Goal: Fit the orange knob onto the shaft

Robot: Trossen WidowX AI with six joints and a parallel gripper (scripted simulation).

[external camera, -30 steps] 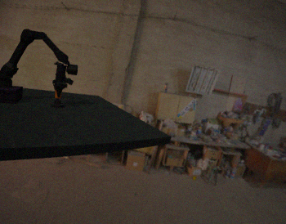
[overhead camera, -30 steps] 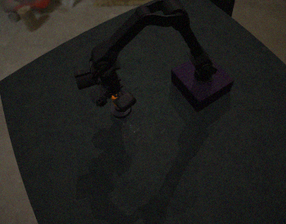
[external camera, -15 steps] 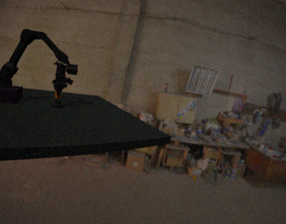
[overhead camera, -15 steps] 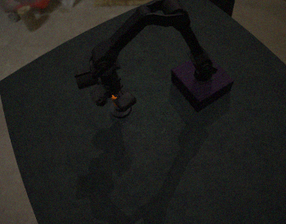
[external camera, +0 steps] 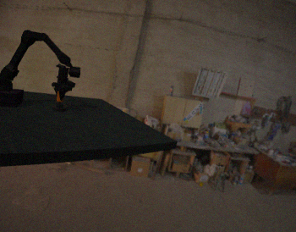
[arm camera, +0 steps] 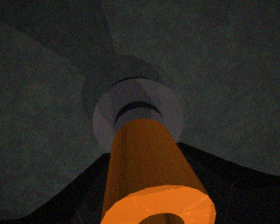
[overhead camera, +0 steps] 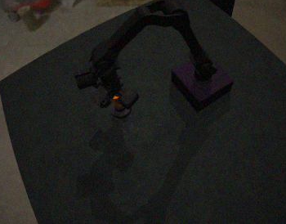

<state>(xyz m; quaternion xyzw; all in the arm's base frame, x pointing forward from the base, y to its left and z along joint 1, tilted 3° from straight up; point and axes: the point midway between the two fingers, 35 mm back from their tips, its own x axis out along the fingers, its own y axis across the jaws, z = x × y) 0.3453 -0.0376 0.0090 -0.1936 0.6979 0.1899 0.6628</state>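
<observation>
The orange knob lies 2 cm above my gripper tip. Also, from my gripper tip: dark shaft (4 cm below).
</observation>
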